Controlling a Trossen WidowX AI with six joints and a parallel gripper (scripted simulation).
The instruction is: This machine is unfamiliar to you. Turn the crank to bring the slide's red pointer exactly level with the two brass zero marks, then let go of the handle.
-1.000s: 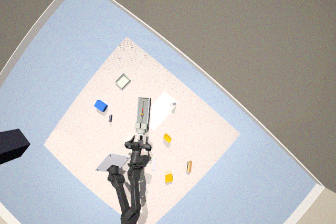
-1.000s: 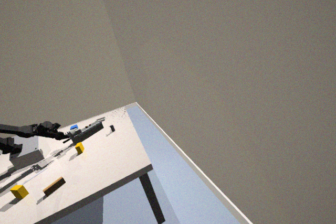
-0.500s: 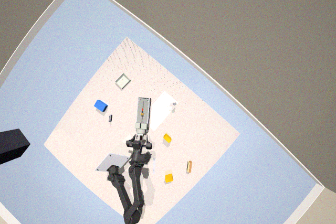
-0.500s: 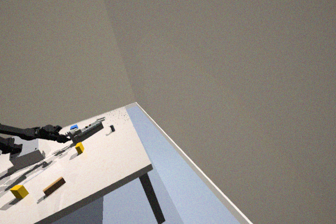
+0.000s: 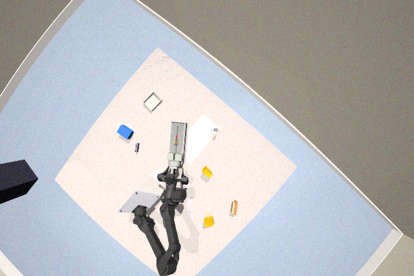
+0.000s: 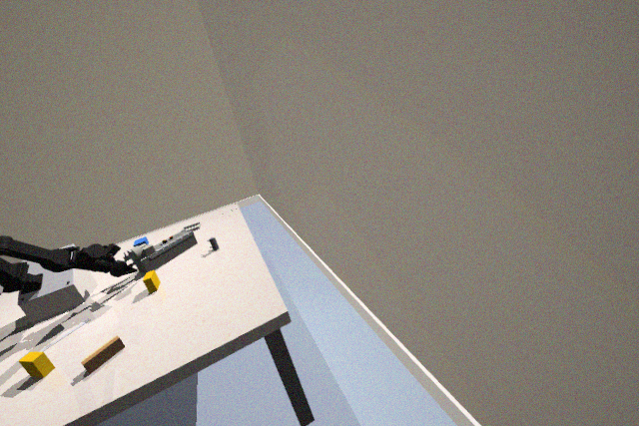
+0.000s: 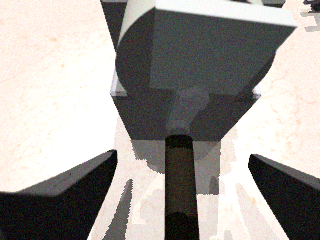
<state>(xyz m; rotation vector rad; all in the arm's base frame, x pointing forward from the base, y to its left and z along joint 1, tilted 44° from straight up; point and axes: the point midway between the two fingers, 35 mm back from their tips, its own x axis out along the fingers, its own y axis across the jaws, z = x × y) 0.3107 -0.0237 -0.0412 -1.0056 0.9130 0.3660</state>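
My gripper tip is now 3 cm below the crank. Round my gripper tip: blue block 10 cm behind, 41 cm to the left, 2 cm below; then dark brown crank handle 2 cm behind, 1 cm to the right, 2 cm above; then red pointer 15 cm ahead, 13 cm to the left, 4 cm above.
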